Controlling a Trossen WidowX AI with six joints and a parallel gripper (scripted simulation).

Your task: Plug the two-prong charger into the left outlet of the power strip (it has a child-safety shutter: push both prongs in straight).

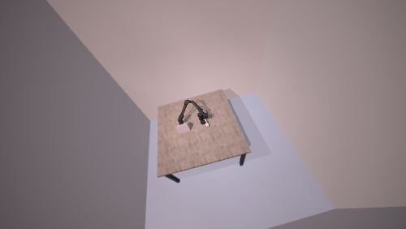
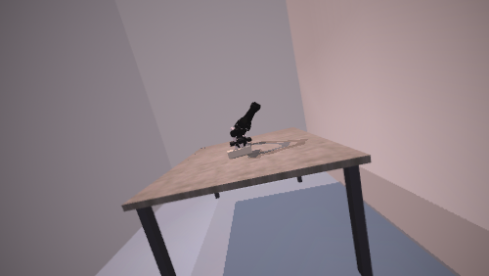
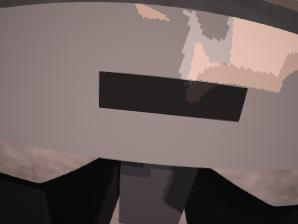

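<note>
Now: the two-prong charger 2 cm ahead of my gripper tip and 1 cm above it.
</note>
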